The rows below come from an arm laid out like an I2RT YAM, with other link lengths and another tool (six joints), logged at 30 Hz.
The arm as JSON. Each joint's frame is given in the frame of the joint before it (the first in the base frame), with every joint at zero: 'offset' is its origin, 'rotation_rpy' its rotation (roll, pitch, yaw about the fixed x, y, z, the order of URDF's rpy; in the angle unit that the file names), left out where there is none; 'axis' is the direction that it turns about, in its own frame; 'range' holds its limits. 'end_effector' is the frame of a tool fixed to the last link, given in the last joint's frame.
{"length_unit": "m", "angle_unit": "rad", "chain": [
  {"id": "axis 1", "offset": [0.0, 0.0, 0.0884], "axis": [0.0, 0.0, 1.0], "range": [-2.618, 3.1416]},
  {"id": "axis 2", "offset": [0.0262, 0.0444, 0.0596], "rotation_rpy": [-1.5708, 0.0, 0.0], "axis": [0.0, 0.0, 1.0], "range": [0.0, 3.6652]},
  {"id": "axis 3", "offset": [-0.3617, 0.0, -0.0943], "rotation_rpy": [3.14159, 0.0, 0.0], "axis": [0.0, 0.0, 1.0], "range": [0.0, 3.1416]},
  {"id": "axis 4", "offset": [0.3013, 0.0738, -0.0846], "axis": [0.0, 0.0, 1.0], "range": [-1.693, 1.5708]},
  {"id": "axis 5", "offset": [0.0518, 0.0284, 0.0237], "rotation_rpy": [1.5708, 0.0, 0.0], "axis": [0.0, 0.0, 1.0], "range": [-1.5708, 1.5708]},
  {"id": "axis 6", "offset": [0.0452, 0.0, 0.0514], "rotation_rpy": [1.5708, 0.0, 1.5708], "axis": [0.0, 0.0, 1.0], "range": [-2.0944, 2.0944]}
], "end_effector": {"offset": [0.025, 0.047, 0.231], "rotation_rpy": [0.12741, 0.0, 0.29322]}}
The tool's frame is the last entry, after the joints.
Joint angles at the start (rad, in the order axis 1, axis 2, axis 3, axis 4, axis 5, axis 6):
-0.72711 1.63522 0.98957 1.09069 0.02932 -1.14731
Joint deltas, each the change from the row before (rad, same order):
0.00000 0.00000 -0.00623 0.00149 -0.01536 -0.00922
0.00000 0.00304 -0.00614 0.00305 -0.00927 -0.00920
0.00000 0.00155 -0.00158 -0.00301 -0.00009 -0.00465
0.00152 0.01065 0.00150 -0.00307 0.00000 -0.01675
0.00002 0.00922 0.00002 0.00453 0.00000 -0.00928
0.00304 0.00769 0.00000 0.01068 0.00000 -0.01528
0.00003 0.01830 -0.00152 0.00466 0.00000 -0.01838
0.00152 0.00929 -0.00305 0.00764 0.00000 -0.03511
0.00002 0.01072 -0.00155 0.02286 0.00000 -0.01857
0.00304 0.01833 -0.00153 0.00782 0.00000 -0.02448
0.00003 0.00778 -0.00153 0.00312 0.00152 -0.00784
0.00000 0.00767 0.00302 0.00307 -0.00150 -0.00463
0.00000 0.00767 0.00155 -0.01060 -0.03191 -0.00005
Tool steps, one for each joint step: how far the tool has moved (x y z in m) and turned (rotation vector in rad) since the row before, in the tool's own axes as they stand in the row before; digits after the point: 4 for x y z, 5 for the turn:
-0.0045 -0.0017 -0.0005 0.00853 -0.01470 -0.00752
-0.0047 0.0005 -0.0009 0.00311 -0.01176 -0.00783
-0.0021 0.0016 -0.0006 -0.00387 -0.00533 -0.00403
-0.0060 0.0037 0.0006 -0.00666 -0.01231 -0.01474
-0.0036 0.0028 0.0003 -0.00289 -0.00482 -0.00875
-0.0022 -0.0008 0.0009 0.00403 -0.00114 -0.01402
-0.0090 0.0067 -0.0001 -0.00907 -0.01439 -0.01674
-0.0039 0.0012 -0.0002 -0.00157 -0.00900 -0.03367
0.0000 -0.0001 0.0006 0.00590 0.00637 -0.01948
-0.0096 0.0036 0.0003 -0.00412 -0.01453 -0.02168
-0.0040 0.0028 -0.0004 -0.00452 -0.00545 -0.00723
-0.0025 0.0011 0.0012 0.00046 -0.00270 -0.00433
-0.0115 -0.0031 0.0025 0.01867 -0.03054 0.00405

